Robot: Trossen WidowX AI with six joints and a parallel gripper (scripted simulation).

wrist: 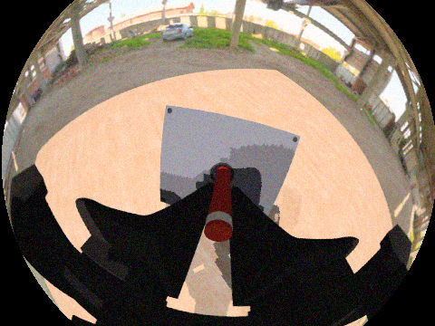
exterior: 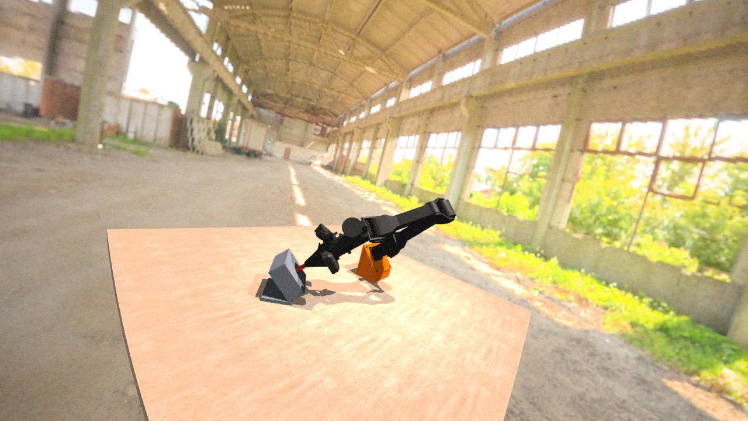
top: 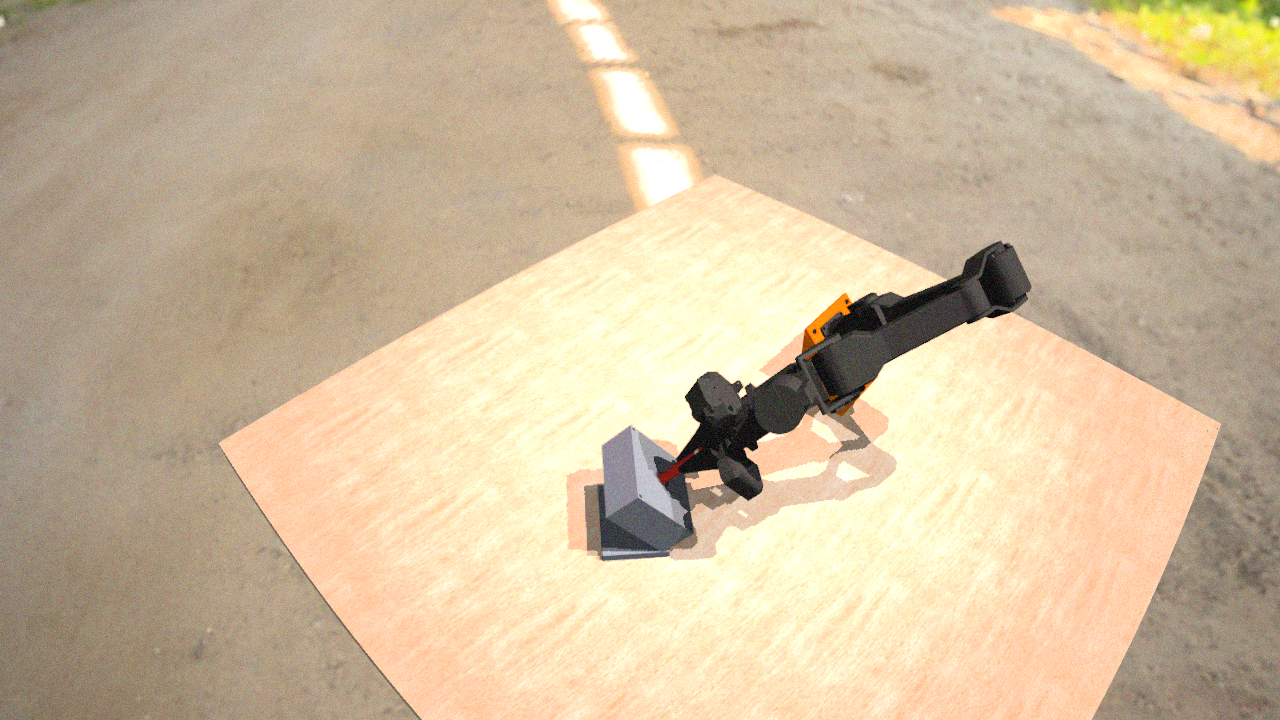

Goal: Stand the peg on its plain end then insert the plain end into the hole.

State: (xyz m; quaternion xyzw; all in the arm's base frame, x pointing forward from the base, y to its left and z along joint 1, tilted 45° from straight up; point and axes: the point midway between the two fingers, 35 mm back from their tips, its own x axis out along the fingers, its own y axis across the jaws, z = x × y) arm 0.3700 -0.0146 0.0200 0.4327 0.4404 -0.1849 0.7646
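Right now the grey sloped panel is 3 cm ahead of my gripper tip, 3 cm to the right of it and 4 cm below it. From my gripper tip the other things lie so: red peg (1 cm behind, 1 cm to the left, 1 cm above).
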